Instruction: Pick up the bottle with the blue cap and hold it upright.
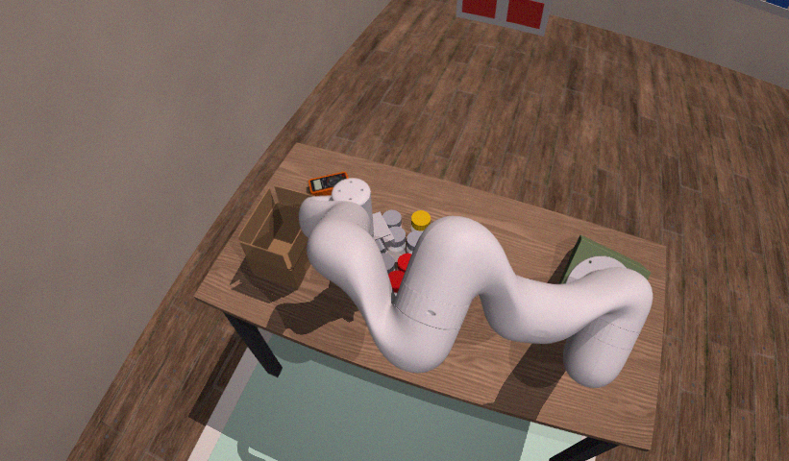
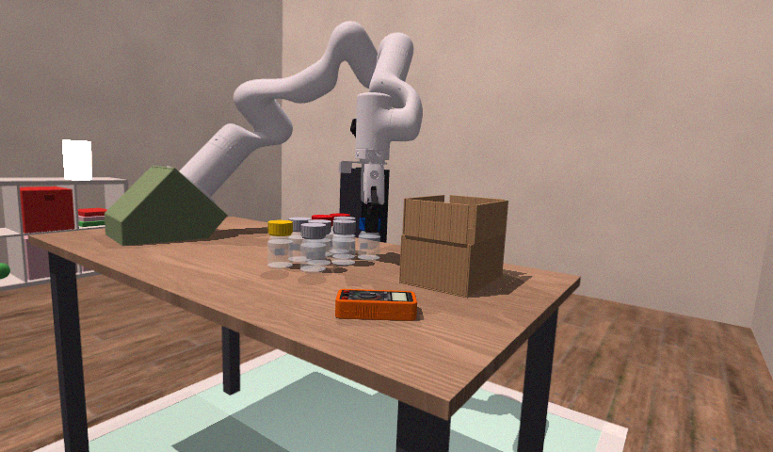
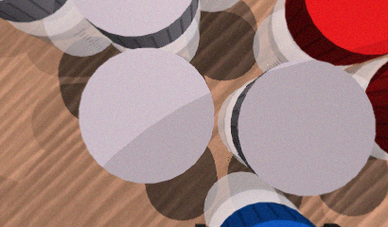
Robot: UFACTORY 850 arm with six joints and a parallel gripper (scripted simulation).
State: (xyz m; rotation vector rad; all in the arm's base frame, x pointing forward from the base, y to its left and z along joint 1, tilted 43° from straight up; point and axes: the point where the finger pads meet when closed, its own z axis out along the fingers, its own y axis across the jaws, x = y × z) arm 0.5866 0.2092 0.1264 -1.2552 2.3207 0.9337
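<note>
Right now the blue-capped bottle is 4 cm below my hand. From my hand the other things lie so: yellow-capped bottle (22 cm to the right, 5 cm behind, 4 cm below); orange multimeter (30 cm ahead, 25 cm to the right, 8 cm below); cardboard box (25 cm ahead, 3 cm to the left, 2 cm below).
</note>
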